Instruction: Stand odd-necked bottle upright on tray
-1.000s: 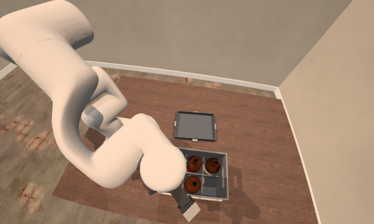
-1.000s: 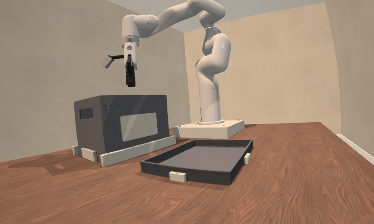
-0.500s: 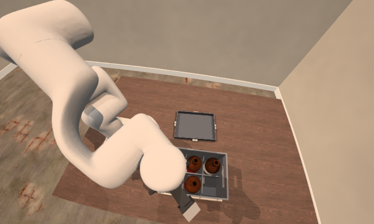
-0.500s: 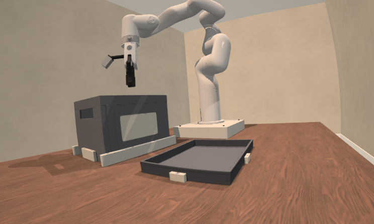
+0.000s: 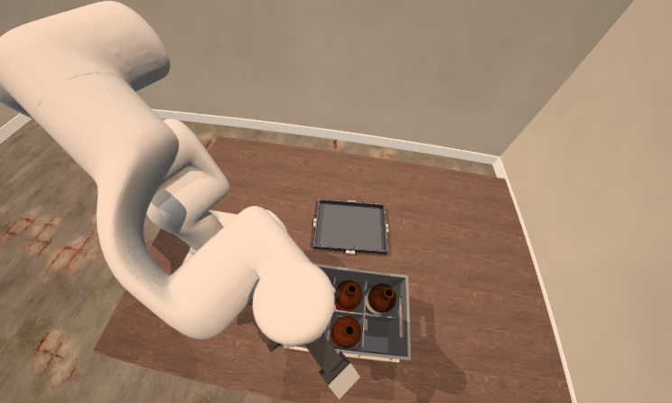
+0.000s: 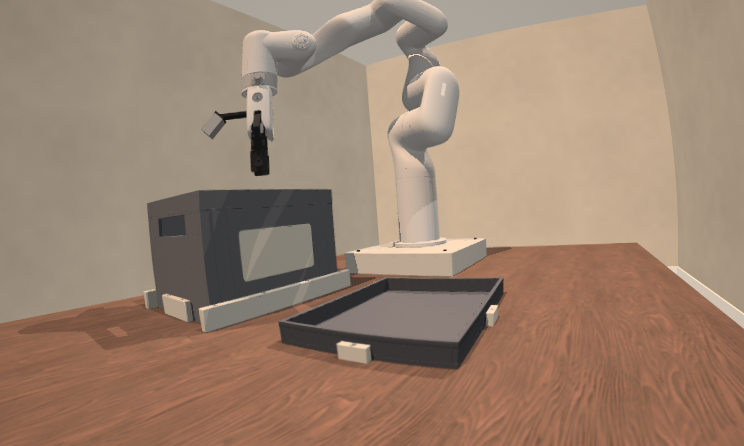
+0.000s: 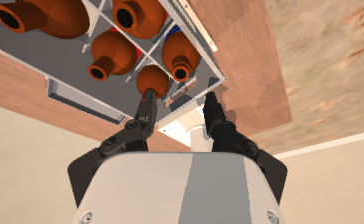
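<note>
The dark grey crate lies 150 mm below my hand, 100 mm ahead of it and 30 mm to the left of it. From my hand the other things lie so: dark tray (320 mm to the left, 230 mm below, 140 mm ahead); then brown bottle (150 mm below, 100 mm ahead, 70 mm to the left).
</note>
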